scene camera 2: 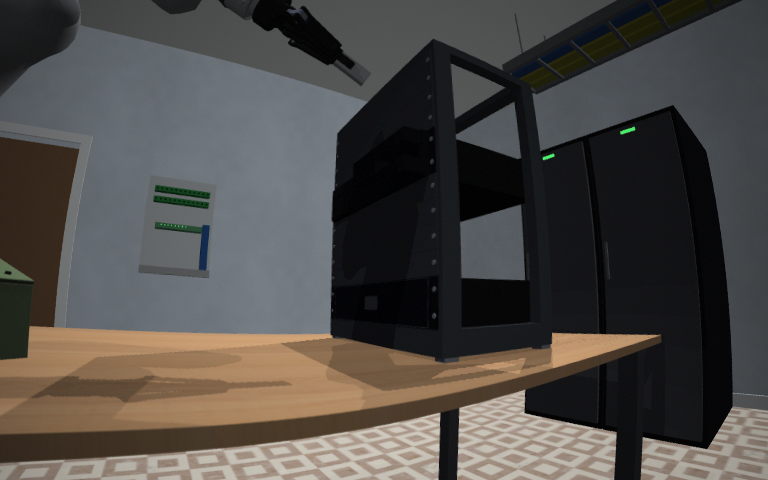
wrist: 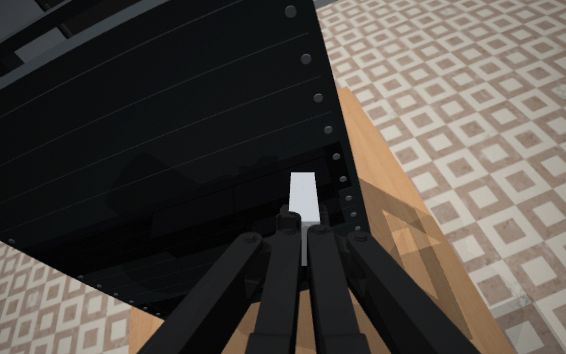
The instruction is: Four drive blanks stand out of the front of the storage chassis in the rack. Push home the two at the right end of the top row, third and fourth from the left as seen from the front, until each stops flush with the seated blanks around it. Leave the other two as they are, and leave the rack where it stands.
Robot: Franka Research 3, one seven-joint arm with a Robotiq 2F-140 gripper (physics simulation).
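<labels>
Both scene camera 2 and the wrist view show a rack, and my gripper appears in them too. On the rack, (wrist: 145,145) and (scene camera 2: 383,126) are the same spot. As for my gripper, (scene camera 2: 316,41) is the same spot on it as (wrist: 377,331).
</labels>
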